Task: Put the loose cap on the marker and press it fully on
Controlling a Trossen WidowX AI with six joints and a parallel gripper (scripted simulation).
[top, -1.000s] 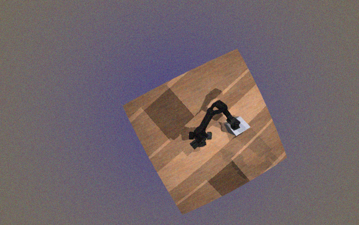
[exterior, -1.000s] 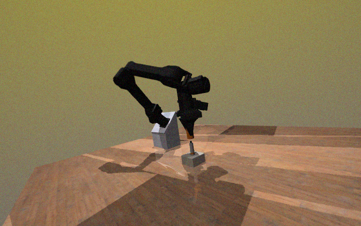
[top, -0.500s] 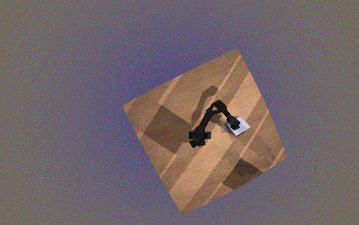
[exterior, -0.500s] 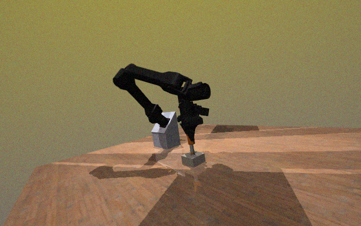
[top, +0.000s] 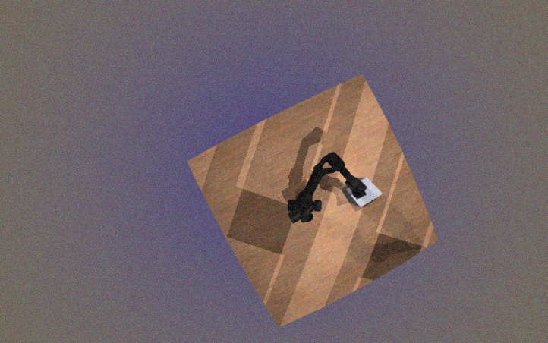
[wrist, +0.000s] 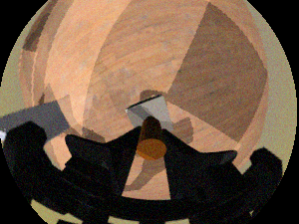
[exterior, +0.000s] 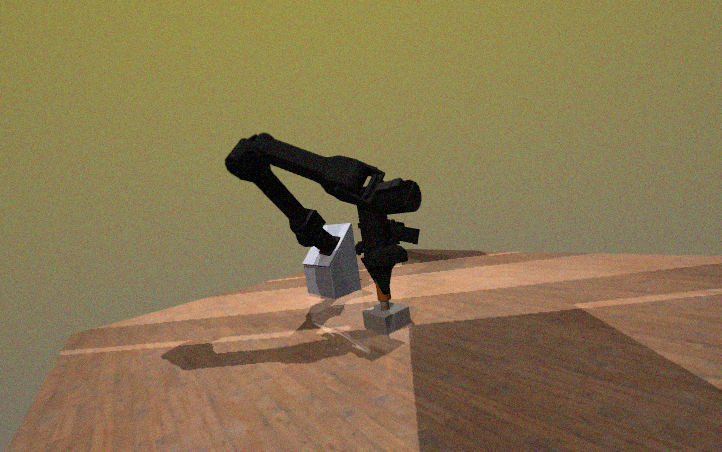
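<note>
The grey marker is right at my gripper tip. From my gripper tip the other things lie so: grey holder block (5 cm below); then orange cap (1 cm above).
</note>
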